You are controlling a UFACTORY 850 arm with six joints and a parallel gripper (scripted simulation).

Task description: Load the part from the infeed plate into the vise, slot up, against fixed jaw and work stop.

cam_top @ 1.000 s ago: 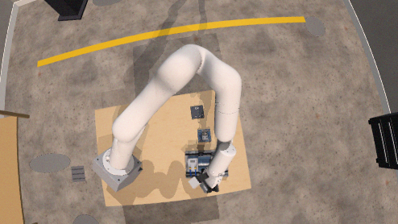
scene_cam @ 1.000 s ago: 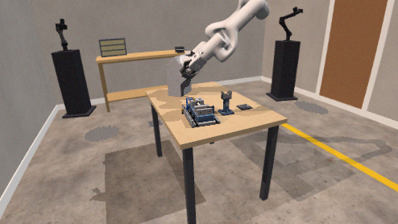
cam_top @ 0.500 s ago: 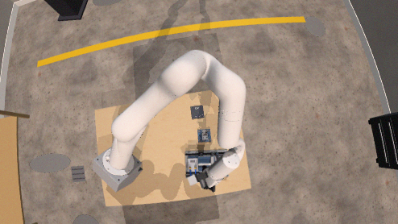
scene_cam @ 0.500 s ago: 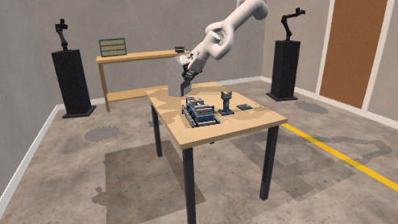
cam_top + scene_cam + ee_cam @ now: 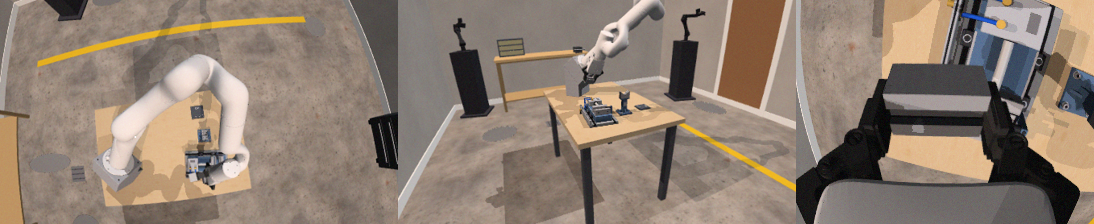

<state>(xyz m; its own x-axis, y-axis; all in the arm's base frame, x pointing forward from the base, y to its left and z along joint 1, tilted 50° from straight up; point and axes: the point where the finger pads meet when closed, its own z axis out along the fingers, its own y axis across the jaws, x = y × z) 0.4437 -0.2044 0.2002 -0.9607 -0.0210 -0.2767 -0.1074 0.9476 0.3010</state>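
Right now my hand is 19 cm above the grey vise jaw, 6 cm to the right of it and 4 cm short of it. The rest, counted from my hand: white cylinder rod 19 cm below, 5 cm to the left, 1 cm behind; work stop 18 cm below, 11 cm to the left, 7 cm ahead; part right at my hand.
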